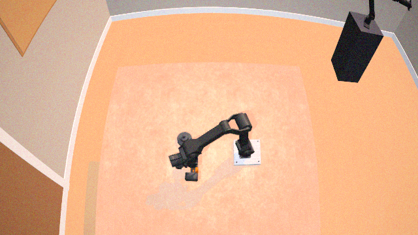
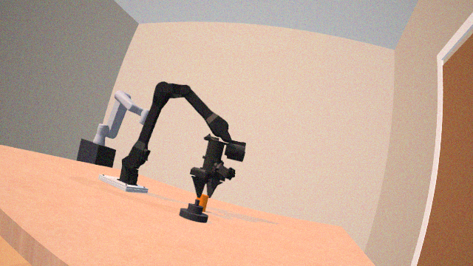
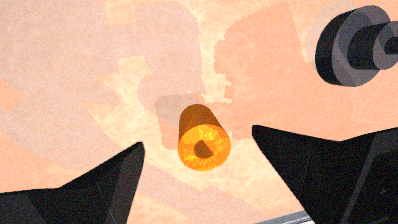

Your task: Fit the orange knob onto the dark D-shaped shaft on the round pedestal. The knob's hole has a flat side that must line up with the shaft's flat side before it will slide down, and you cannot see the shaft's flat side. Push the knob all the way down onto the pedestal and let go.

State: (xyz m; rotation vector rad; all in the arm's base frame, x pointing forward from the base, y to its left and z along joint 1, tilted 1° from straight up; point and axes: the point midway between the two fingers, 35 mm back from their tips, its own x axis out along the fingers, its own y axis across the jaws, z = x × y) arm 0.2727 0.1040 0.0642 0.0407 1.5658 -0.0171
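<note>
Right now my gripper tip is 2 cm above the orange knob. From my gripper tip the other things lie so: round dark pedestal (5 cm ahead, 19 cm to the right, 2 cm below).
</note>
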